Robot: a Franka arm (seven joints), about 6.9 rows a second.
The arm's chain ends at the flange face. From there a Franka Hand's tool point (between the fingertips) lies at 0.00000 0.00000 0.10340 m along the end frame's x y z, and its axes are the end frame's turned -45 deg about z.
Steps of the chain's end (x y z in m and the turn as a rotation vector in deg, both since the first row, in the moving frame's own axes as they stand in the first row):
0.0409 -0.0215 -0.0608 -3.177 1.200 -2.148
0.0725 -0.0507 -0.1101 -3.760 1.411 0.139
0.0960 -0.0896 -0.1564 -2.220 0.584 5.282
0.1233 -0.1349 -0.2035 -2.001 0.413 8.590
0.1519 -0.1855 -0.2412 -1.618 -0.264 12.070
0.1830 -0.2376 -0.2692 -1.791 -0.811 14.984
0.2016 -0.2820 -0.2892 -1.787 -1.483 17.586
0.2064 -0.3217 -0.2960 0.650 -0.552 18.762
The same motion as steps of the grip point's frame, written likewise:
0.0417 0.0193 -0.0610 -3.095 -1.398 -2.148
0.0841 0.0220 -0.1104 -3.656 -1.661 0.139
0.1290 0.0080 -0.1565 -1.983 -1.157 5.282
0.1803 -0.0053 -0.2036 -1.707 -1.123 8.590
0.2360 -0.0223 -0.2412 -0.957 -1.331 12.070
0.2940 -0.0378 -0.2693 -0.693 -1.840 14.984
0.3378 -0.0571 -0.2893 -0.215 -2.312 17.586
0.3738 -0.0830 -0.2960 0.850 0.069 18.762

